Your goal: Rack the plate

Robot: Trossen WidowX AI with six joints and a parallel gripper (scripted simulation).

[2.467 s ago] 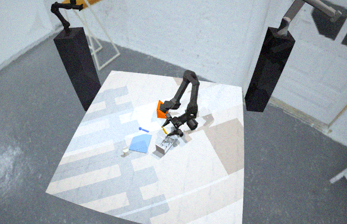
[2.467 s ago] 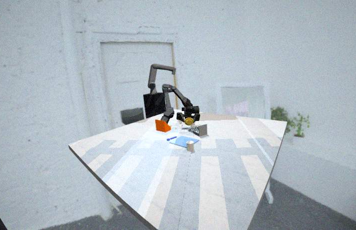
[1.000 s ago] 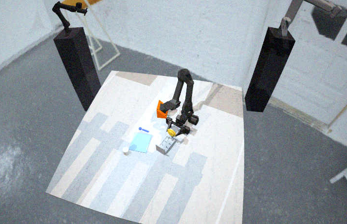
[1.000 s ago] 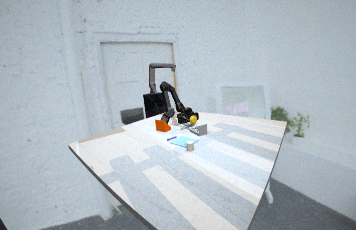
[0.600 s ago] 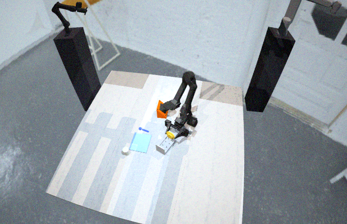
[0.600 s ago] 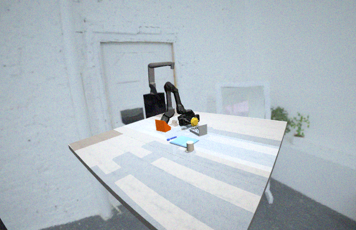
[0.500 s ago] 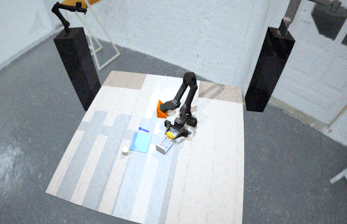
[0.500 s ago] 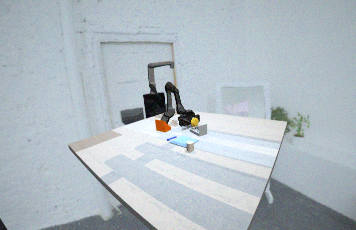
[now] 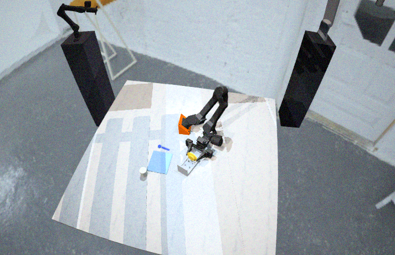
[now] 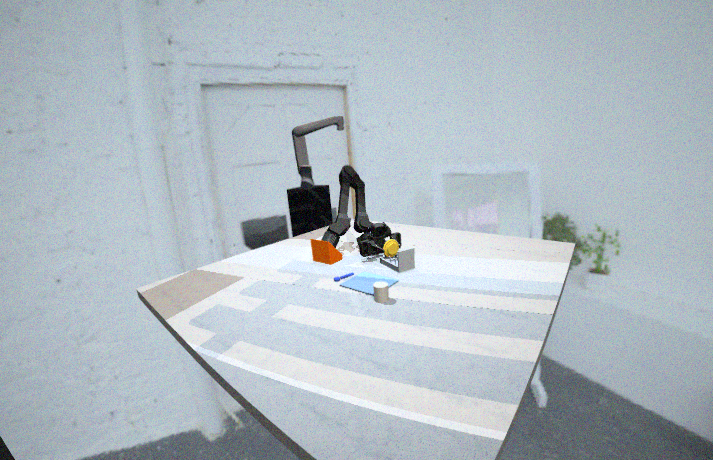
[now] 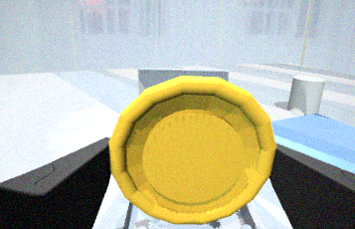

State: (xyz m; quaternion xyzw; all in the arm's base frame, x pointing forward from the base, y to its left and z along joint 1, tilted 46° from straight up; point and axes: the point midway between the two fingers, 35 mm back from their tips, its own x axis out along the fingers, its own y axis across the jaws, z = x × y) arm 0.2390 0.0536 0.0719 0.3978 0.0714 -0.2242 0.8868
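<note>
The yellow plate lies 1 cm behind my gripper tip. From my gripper tip the other things lie so: grey dish rack (2 cm ahead, 1 cm to the right, 3 cm below); blue utensil (9 cm behind, 20 cm to the right, 5 cm below); white cup (12 cm ahead, 28 cm to the right, 3 cm below).
</note>
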